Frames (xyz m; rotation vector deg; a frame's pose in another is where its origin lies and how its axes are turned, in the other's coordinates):
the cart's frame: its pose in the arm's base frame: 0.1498 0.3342 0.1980 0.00 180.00 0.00
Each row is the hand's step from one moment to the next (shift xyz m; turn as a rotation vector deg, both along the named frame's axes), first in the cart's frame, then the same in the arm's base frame.
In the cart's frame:
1: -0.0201 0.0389 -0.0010 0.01 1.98 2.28
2: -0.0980 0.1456 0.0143 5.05 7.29 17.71
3: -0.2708 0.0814 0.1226 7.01 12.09 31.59
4: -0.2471 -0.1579 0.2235 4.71 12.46 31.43
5: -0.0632 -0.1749 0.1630 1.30 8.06 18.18
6: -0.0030 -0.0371 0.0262 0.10 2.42 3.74
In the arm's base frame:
1: 0.0201 0.0389 0.0010 -0.01 1.98 -2.28
2: 0.0980 0.1456 -0.0143 -5.05 7.29 -17.71
3: 0.2708 0.0814 -0.1226 -7.01 12.09 -31.59
4: 0.2471 -0.1579 -0.2235 -4.71 12.46 -31.43
5: 0.0632 -0.1749 -0.1630 -1.30 8.06 -18.18
6: 0.0030 -0.0371 -0.0262 -0.10 2.42 -3.74

